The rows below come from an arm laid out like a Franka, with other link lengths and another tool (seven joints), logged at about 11 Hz.
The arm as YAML. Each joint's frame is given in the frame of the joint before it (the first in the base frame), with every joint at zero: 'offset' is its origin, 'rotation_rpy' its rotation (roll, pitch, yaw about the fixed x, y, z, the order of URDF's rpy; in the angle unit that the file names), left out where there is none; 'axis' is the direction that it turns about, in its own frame. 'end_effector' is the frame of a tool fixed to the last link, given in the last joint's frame.
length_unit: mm
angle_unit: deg
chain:
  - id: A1
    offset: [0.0, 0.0, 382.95]
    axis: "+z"
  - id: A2
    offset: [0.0, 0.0, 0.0]
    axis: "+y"
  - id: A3
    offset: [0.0, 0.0, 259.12]
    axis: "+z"
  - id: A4
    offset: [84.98, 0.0, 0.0]
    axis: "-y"
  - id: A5
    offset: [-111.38, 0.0, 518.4]
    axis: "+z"
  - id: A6
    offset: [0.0, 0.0, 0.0]
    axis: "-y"
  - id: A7
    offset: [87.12, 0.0, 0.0]
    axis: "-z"
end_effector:
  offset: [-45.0, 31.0, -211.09]
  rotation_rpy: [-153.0, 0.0, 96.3]
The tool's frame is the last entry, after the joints.
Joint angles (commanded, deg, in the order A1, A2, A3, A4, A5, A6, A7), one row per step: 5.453 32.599 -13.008 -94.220 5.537 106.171 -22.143; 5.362 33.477 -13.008 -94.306 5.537 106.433 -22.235; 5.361 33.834 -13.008 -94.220 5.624 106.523 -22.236; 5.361 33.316 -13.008 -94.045 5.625 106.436 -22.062; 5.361 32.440 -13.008 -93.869 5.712 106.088 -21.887; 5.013 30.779 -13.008 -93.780 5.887 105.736 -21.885; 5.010 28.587 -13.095 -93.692 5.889 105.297 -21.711; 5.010 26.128 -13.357 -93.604 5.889 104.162 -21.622
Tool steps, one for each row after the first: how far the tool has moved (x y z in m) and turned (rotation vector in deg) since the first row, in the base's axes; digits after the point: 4 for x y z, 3 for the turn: -0.0037 -0.0017 -0.0106 -0.083 0.699 -0.003; -0.0043 -0.0016 -0.0140 -0.070 0.868 -0.040; -0.0009 -0.0011 -0.0069 -0.083 0.267 -0.187; 0.0031 0.0000 0.0045 0.048 -0.446 -0.396; 0.0090 -0.0026 0.0243 0.389 -1.866 -0.847; 0.0162 -0.0025 0.0504 0.561 -3.704 -1.091; 0.0203 -0.0041 0.0802 0.818 -5.129 -1.420
